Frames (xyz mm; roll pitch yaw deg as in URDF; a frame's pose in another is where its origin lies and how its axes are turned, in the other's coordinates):
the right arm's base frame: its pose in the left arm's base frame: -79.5 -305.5 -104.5 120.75 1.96 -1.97
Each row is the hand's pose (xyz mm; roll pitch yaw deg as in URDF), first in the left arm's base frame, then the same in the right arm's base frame.
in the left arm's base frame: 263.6 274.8 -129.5 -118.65 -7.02 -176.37
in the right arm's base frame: 323.6 -314.5 -501.4 2.68 -2.18 172.79
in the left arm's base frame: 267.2 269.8 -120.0 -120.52 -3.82 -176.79
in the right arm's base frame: 327.1 -303.8 -502.2 0.62 -3.48 175.74
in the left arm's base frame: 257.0 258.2 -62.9 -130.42 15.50 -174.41
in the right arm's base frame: 315.3 -248.9 -520.9 -12.12 -15.20 -168.48
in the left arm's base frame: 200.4 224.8 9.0 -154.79 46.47 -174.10
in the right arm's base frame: 257.5 -170.7 -526.3 -48.13 -27.61 -137.86
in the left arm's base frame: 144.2 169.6 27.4 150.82 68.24 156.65
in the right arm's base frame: 202.6 -127.3 -485.7 -89.20 -21.38 -109.66
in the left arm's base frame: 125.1 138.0 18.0 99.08 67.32 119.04
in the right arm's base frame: 184.9 -119.4 -452.9 -108.72 -11.01 -99.79
